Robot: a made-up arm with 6 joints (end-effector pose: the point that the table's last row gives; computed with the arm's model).
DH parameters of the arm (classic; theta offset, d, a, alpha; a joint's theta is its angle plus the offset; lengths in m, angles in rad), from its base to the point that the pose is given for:
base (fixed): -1.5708 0.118 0 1.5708
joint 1: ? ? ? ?
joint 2: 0 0.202 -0.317 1.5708
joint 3: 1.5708 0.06 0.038 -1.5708
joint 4: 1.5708 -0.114 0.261 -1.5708
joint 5: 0 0.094 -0.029 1.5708
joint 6: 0 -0.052 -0.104 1.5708
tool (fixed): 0 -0.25 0 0
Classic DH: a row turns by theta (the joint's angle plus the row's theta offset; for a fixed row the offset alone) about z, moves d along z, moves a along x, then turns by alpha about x.
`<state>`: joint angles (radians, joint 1 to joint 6).
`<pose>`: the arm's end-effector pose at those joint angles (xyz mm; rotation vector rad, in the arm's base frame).
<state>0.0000 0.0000 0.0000 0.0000 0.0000 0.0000</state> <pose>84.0 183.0 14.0 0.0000 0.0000 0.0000</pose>
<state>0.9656 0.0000 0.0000 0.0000 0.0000 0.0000</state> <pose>84.0 18.6 -91.7 -0.9656 0.0000 0.0000</pose>
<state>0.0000 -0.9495 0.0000 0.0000 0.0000 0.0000</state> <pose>178.4 64.6 14.0 0.0000 0.0000 -0.9495</pose>
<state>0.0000 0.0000 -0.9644 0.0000 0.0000 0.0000</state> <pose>84.0 505.8 9.2 0.9644 0.0000 0.0000</pose>
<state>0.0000 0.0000 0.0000 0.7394 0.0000 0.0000</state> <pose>-181.2 183.0 17.6 0.0000 0.7394 0.0000</pose>
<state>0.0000 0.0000 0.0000 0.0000 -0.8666 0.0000</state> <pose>170.5 100.0 14.0 0.0000 0.0000 0.8666</pose>
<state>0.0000 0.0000 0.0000 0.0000 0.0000 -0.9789</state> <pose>337.4 183.0 38.2 0.0000 -0.9789 0.0000</pose>
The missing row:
joint 1: 0 -0.016 -0.032 -1.5708
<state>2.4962 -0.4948 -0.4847 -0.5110 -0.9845 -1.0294</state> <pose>534.6 1.6 -59.3 -1.5462 -0.2706 2.0221</pose>
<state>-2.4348 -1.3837 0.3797 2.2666 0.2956 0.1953</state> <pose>227.8 -597.5 81.6 -0.5529 -1.6378 -1.6095</pose>
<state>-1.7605 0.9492 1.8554 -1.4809 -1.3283 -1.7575</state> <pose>-452.3 -91.5 627.7 0.7342 1.7536 -1.6276</pose>
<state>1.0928 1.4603 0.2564 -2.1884 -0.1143 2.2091</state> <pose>-156.8 171.6 410.9 -1.1862 0.5445 1.3964</pose>
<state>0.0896 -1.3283 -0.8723 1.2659 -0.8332 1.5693</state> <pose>146.5 71.7 -1.4 0.8758 1.2337 1.0888</pose>
